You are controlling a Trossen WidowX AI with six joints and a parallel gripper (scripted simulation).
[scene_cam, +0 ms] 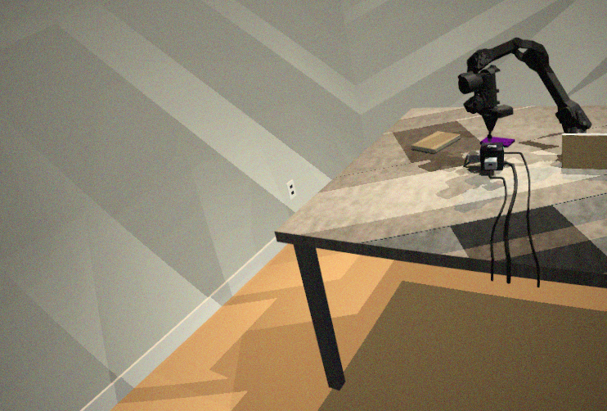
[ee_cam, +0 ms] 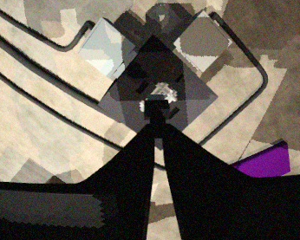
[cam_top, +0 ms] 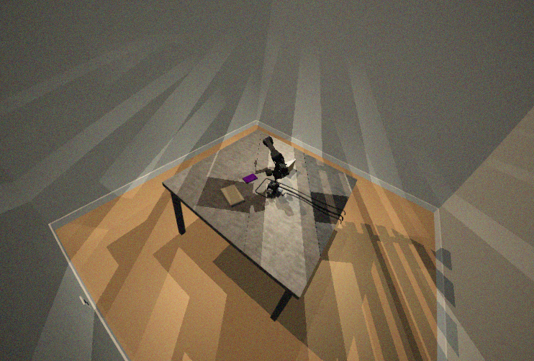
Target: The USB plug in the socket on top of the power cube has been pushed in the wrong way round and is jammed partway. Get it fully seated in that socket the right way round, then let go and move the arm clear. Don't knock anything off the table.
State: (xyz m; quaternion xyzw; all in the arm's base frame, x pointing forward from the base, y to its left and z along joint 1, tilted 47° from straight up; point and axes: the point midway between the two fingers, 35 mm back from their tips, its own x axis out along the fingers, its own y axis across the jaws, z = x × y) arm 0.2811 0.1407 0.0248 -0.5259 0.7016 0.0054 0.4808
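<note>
My gripper tip is now 2 cm above the USB plug. From my gripper tip the other things lie so: beige pad 27 cm ahead, 22 cm to the right, 13 cm below; purple flat item 2 cm ahead, 24 cm to the right, 13 cm below; USB socket 1 cm to the right, 7 cm below.
</note>
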